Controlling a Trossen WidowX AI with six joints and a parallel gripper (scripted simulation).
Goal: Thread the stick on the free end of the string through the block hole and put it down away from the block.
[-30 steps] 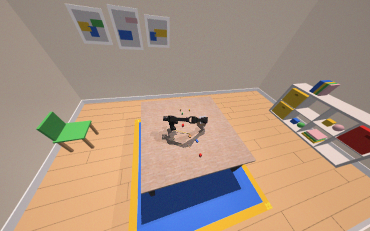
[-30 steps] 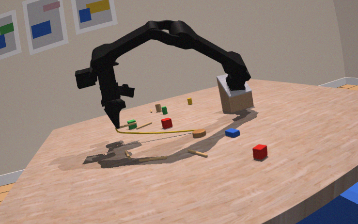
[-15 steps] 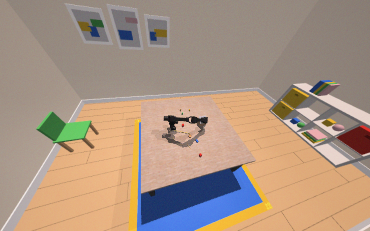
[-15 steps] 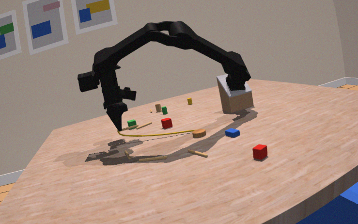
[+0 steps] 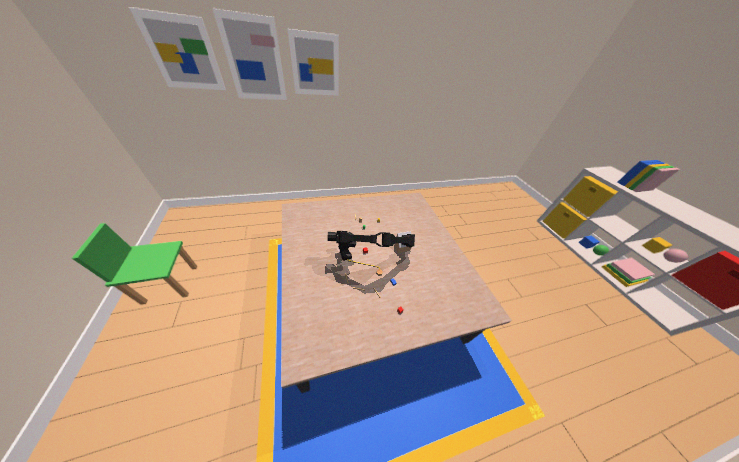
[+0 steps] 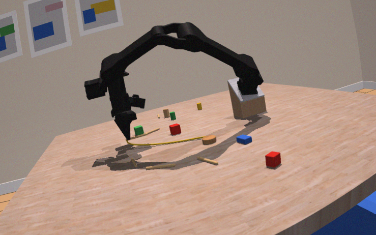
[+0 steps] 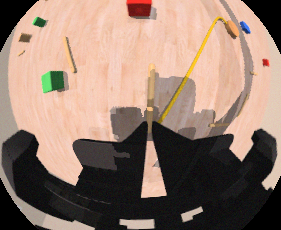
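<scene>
Now: gripper tip 160 mm to the left of the green cube, 40 mm past it and 10 mm above it. The rest, counted from my gripper tip: green cylinder: 280 mm to the right, 190 mm behind, 10 mm below; round wooden button: 230 mm behind, 150 mm to the left, 20 mm below; thin wooden stick: 10 mm behind.
</scene>
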